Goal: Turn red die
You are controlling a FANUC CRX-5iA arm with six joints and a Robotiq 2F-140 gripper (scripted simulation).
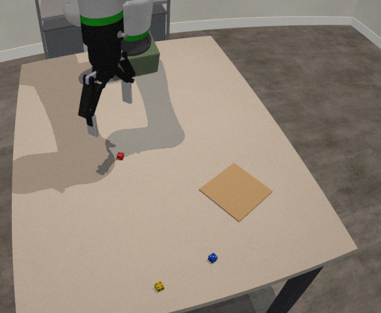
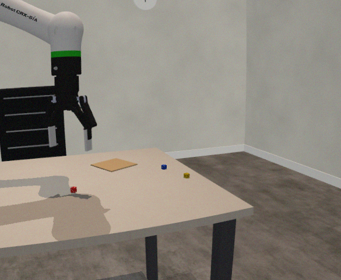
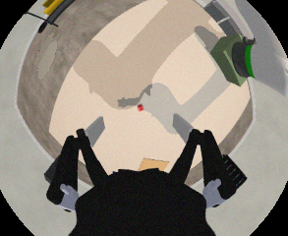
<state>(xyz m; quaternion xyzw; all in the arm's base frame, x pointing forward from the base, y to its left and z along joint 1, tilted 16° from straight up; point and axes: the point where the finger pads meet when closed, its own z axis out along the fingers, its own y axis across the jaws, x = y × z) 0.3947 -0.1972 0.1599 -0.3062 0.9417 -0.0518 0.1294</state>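
The red die is 15 cm below my hand and 1 cm to the left of it. From my hand the other things lie so: tan mat: 25 cm to the left, 24 cm ahead, 16 cm below; then blue die: 39 cm ahead, 15 cm below, 9 cm to the left; then yellow die: 41 cm ahead, 15 cm below, 5 cm to the right.
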